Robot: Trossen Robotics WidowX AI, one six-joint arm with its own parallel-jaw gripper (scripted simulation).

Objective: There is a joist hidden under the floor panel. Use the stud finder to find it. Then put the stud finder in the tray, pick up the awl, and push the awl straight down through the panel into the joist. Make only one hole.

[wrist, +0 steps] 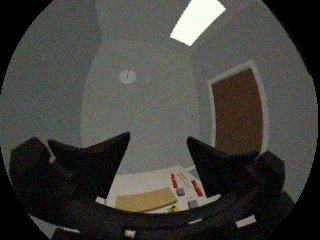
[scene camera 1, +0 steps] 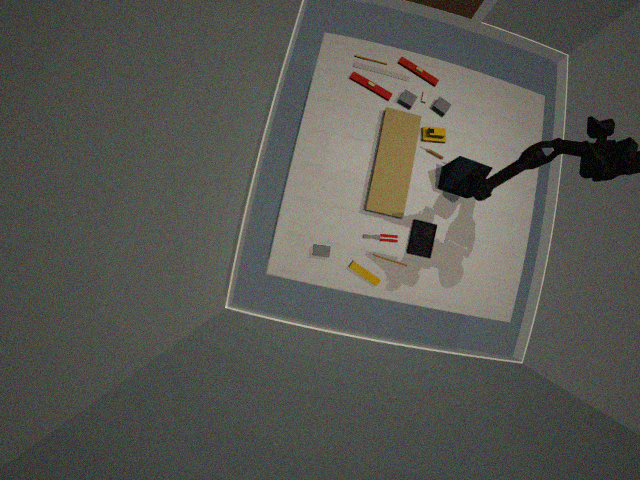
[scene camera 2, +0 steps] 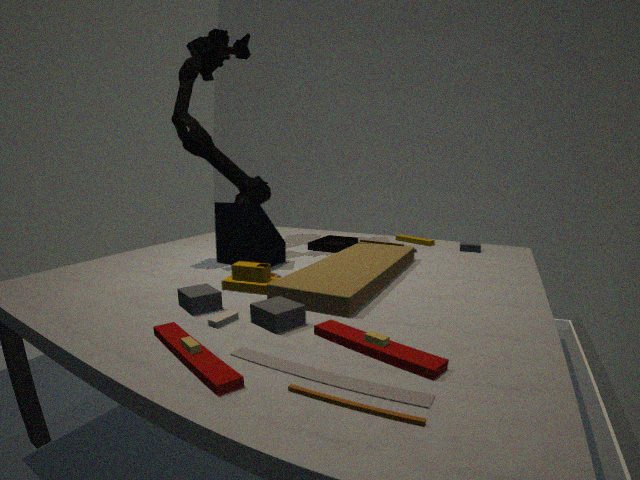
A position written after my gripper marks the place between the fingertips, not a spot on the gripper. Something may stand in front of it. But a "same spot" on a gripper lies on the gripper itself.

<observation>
my gripper: wrist 159, 137; scene camera 1; scene camera 2
same spot on my gripper: (scene camera 1: 590, 159) = (scene camera 2: 239, 47)
</observation>
